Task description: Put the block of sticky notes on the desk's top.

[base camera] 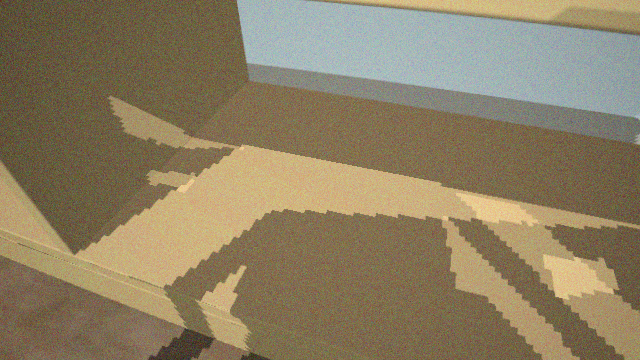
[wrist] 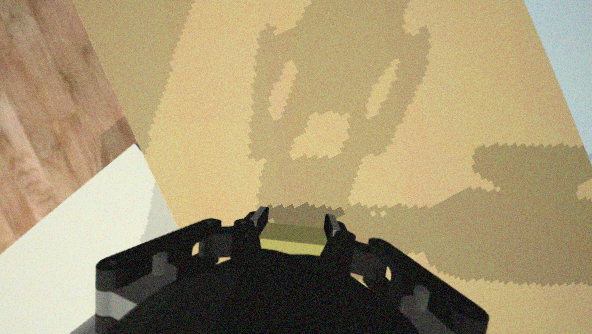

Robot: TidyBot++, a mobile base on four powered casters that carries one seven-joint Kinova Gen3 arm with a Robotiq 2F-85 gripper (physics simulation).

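Frame: origin at the arm's base, x ahead, y left, z up, level; millimetres.
Seen in the pictures: gripper, fingertip midpoint: (wrist: 295,221).
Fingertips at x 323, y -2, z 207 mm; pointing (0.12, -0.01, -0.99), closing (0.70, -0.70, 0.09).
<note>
Offsets run from my fingertips to a thing's top centre. "spot": to the spot under its first point. Level surfaces: height alone.
The block of sticky notes @(dx -20, dy -18, dz +40 mm) (wrist: 294,244) is yellow, with a darker olive side, and shows in the wrist view at the lower middle. My gripper (wrist: 295,221) is shut on it, one finger at each side; the black gripper body hides its near part. A light wooden surface @(dz -2 mm) (wrist: 200,115) lies beneath, with shadows across it. I cannot tell whether block and surface touch. Neither gripper nor block shows in the base camera view. There, a wooden board (base camera: 475,9) crosses the top edge, above a wooden panel @(dz -533 mm) (base camera: 340,240) with patches of light.
An upright wooden side panel @(spot: dx +105, dy +233, dz -387 mm) (base camera: 115,50) stands at the left of the base camera view, with a blue-grey wall (base camera: 425,55) behind. In the wrist view, wooden floor @(dz -612 mm) (wrist: 45,100) shows past the surface's left edge, and a white flat shape (wrist: 75,240) lies at the lower left.
</note>
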